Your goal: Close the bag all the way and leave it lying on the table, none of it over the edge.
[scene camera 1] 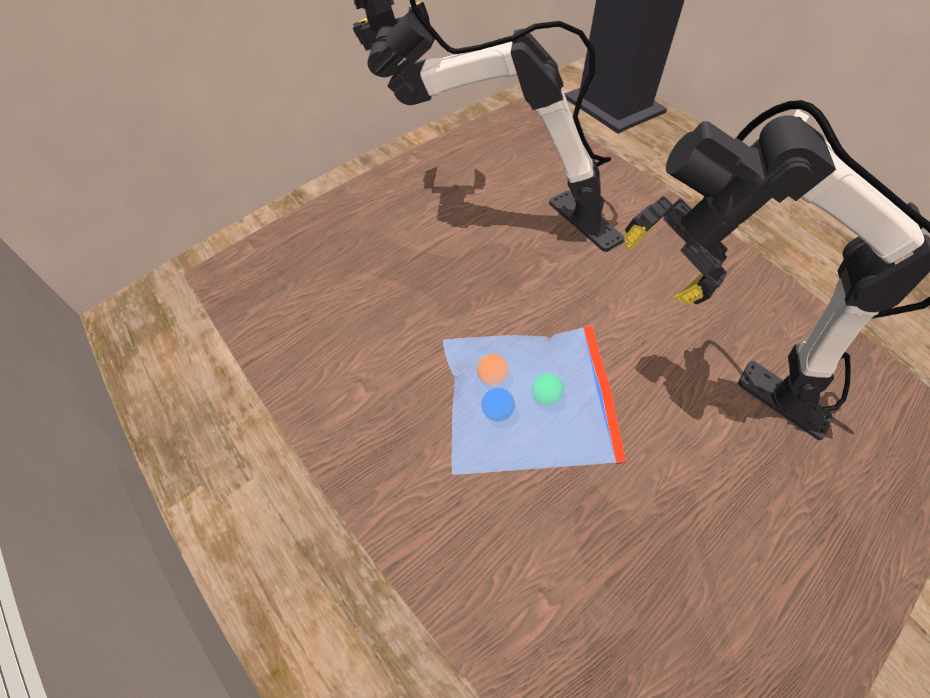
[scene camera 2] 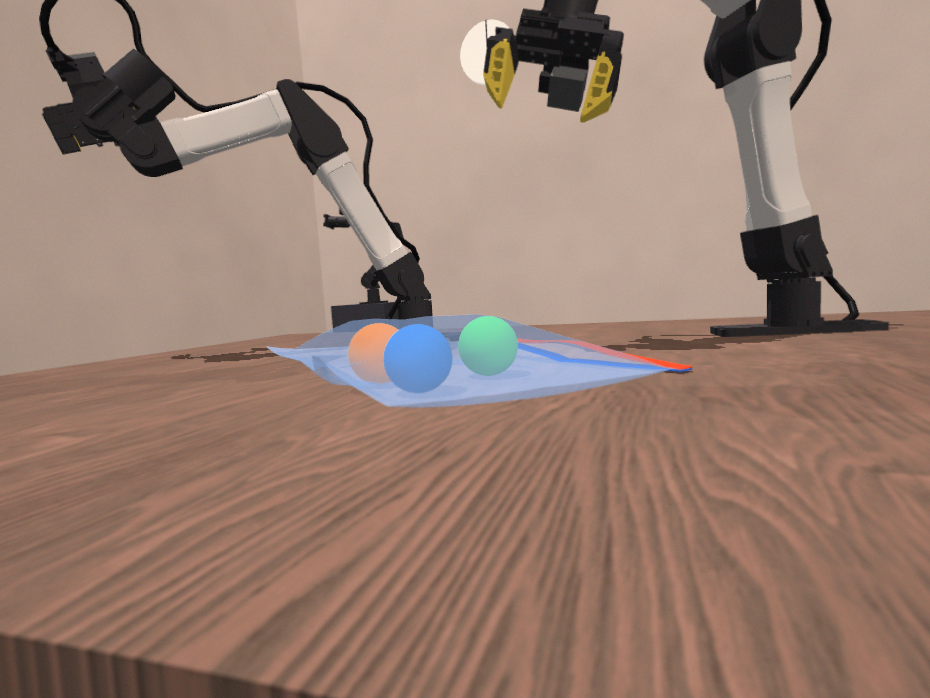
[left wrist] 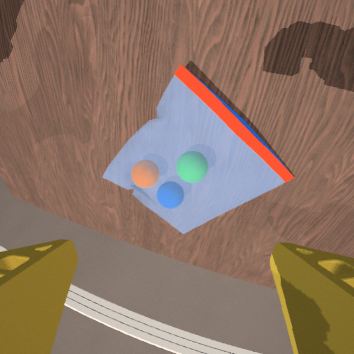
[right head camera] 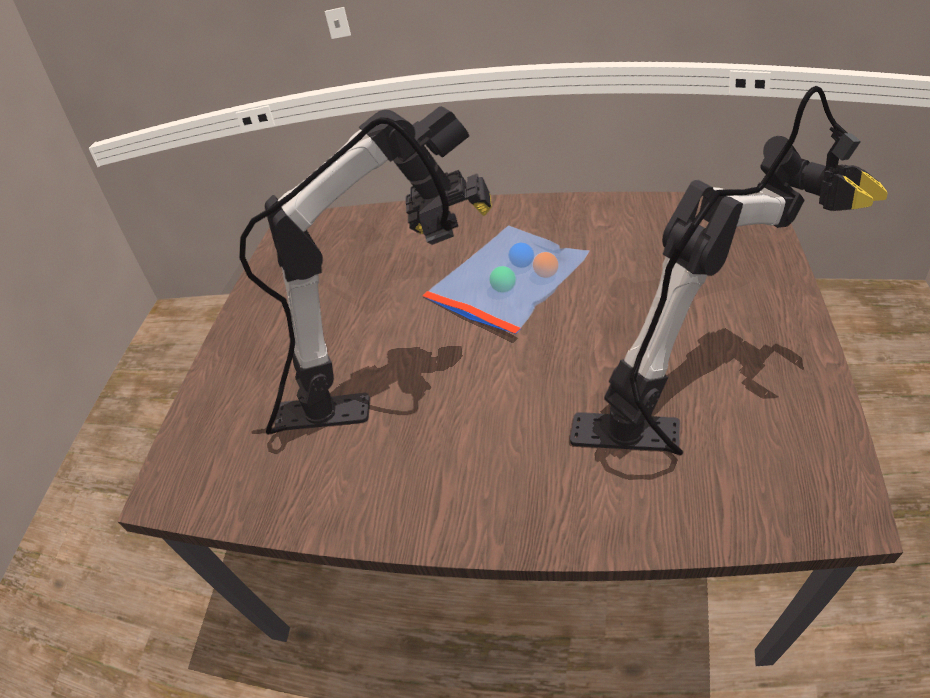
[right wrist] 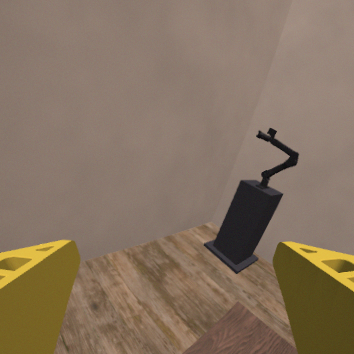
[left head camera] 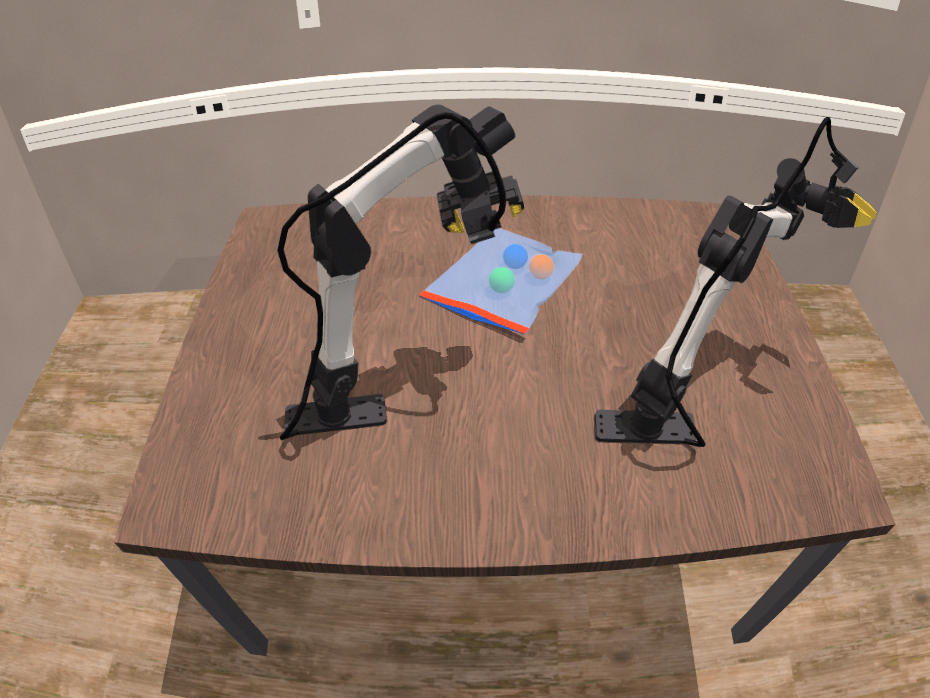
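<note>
The translucent blue bag (left head camera: 465,277) (right head camera: 467,276) (scene camera 1: 525,443) (left wrist: 230,185) lies flat on the table (left head camera: 465,480), inside its edges, with green, blue and orange balls inside. Its red strip (left head camera: 474,309) (scene camera 1: 605,398) (left wrist: 234,122) runs along the mouth. In scene camera 2 the blue strip (scene camera 2: 563,359) stands apart from the red one along the middle; they meet at the near corner. My left gripper (left head camera: 485,216) (right head camera: 450,217) (scene camera 1: 661,264) (scene camera 2: 545,111) (left wrist: 173,252) is open and empty, above and apart from the bag. My right gripper (right head camera: 871,196) (right wrist: 176,252) is open and empty, far right of the bag in both head views.
The left arm's base plate (left head camera: 368,410) and the right arm's base plate (left head camera: 608,426) stand on the table nearer the front edge than the bag. A dark pedestal (right wrist: 247,220) (scene camera 1: 631,60) with a small black arm on it stands on the floor beyond the table.
</note>
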